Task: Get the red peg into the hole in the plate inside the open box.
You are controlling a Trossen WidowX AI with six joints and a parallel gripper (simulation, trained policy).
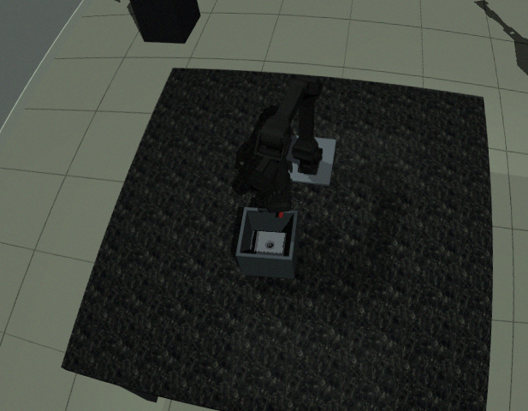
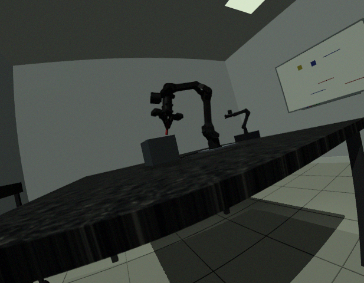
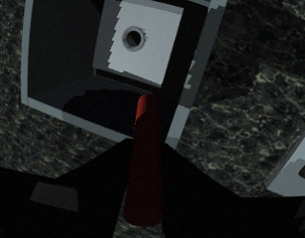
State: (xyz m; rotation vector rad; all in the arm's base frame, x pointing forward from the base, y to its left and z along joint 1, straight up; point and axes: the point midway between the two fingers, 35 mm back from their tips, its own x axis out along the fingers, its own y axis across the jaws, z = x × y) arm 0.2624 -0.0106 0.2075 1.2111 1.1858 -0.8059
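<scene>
The plate lies 14 cm below my gripper tip, 7 cm ahead of it and 4 cm to the right of it. The rest, counted from my gripper tip: red peg 1 cm to the right.
</scene>
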